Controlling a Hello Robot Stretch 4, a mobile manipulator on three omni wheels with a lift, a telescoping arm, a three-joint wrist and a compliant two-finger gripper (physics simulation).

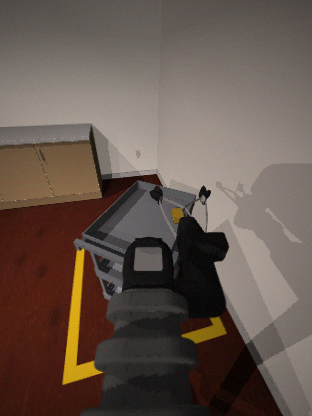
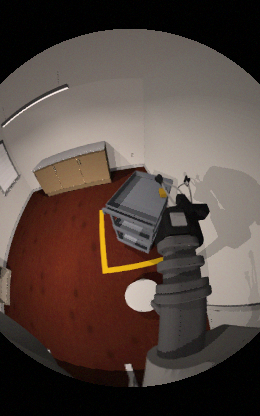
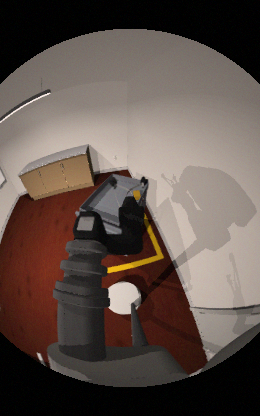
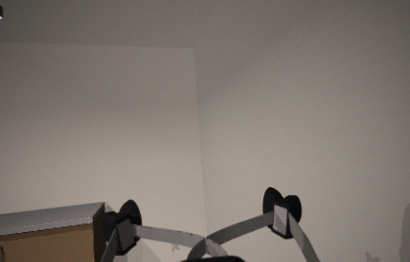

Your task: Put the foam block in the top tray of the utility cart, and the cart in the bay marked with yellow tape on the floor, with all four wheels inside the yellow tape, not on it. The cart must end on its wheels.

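The grey utility cart (image 1: 132,212) (image 2: 135,192) (image 3: 102,197) stands upright over the bay of yellow tape (image 1: 74,320) (image 2: 104,245) (image 3: 155,240). Its wheels are hidden or too small to place against the tape. The yellow foam block (image 1: 177,215) (image 2: 162,192) (image 3: 136,194) lies in the top tray, near its right side. My gripper (image 1: 181,194) (image 2: 173,179) (image 3: 129,182) (image 4: 202,210) is open and empty, with its fingertips apart above the cart's far right part. It points toward the room corner. My arm hides part of the cart and tape.
A wooden cabinet (image 1: 50,172) (image 2: 75,170) (image 3: 60,172) (image 4: 50,242) with a grey top stands against the back wall at the left. The right wall (image 1: 240,125) runs close beside the cart and my gripper. A white round object (image 2: 141,295) (image 3: 124,297) is on the floor in front of the taped bay.
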